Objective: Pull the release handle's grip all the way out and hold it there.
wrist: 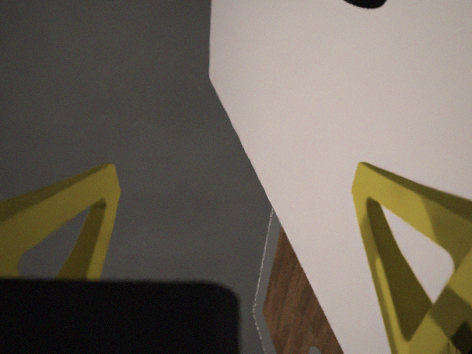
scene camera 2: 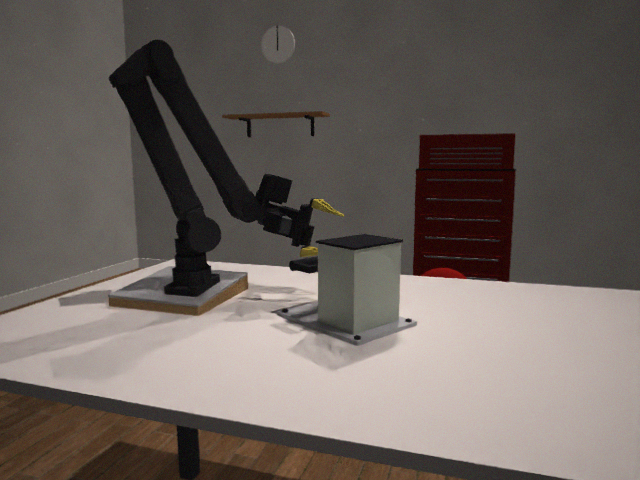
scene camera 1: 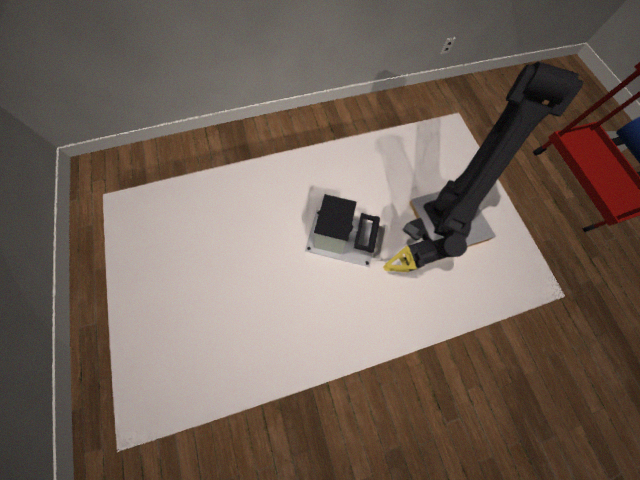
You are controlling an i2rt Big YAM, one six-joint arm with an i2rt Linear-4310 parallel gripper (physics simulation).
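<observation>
The release handle's black grip is a rectangular loop at the right side of the box in scene camera 1. In scene camera 2 the grip is a dark bar partly behind the box. The pale green box has a black top and stands on a grey plate. My gripper is open and empty, its yellow fingers one above the other. It is just below and right of the grip in scene camera 1; the lower finger is partly hidden in scene camera 2.
The arm's base stands on a grey-topped board on the white table. A dark rounded shape, cut off at the wrist view's top edge, is too little visible to name. A red cabinet stands behind the table.
</observation>
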